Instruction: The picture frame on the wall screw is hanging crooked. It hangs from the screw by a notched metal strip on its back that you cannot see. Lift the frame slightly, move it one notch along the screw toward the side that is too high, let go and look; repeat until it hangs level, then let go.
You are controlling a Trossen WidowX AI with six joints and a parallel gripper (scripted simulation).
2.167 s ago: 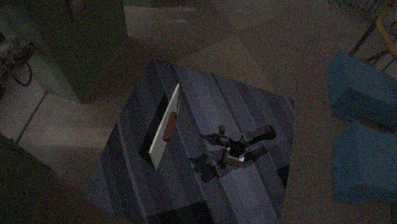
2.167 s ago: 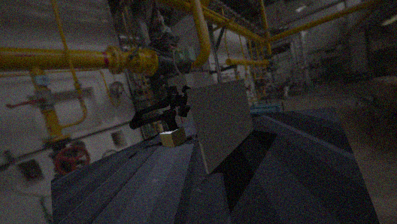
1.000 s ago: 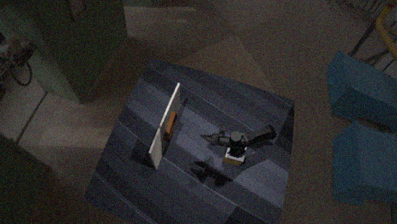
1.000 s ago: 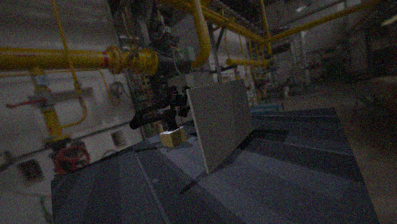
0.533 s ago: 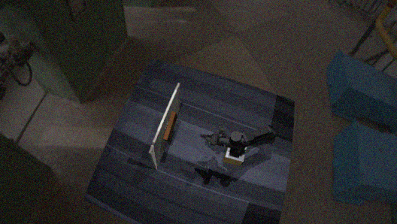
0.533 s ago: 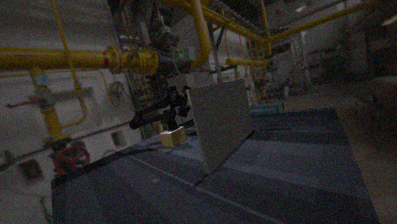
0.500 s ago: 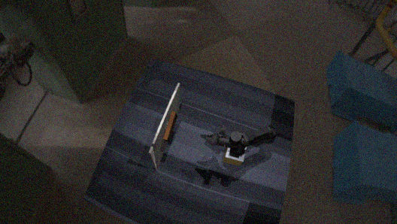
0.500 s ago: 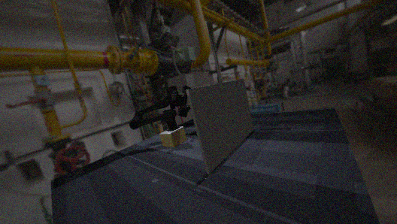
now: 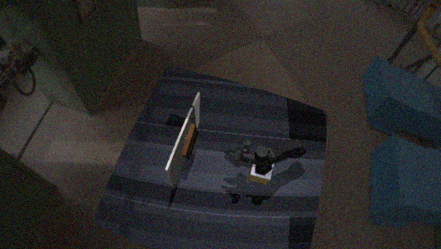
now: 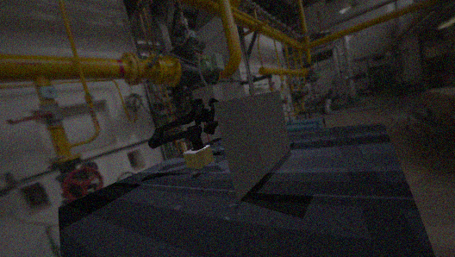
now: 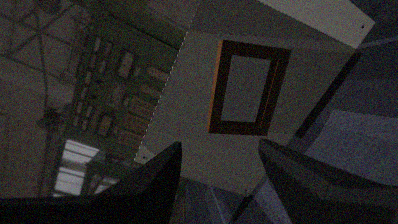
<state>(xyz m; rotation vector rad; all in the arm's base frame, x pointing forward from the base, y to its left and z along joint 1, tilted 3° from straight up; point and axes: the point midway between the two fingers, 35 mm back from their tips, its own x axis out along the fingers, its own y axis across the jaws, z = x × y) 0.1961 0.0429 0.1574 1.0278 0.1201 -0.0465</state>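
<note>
My gripper tip is now 20 cm short of the picture frame, 2 cm to the left of it and 8 cm above it. Round my gripper tip: wall panel: 21 cm ahead, 1 cm to the right, 10 cm below.
</note>
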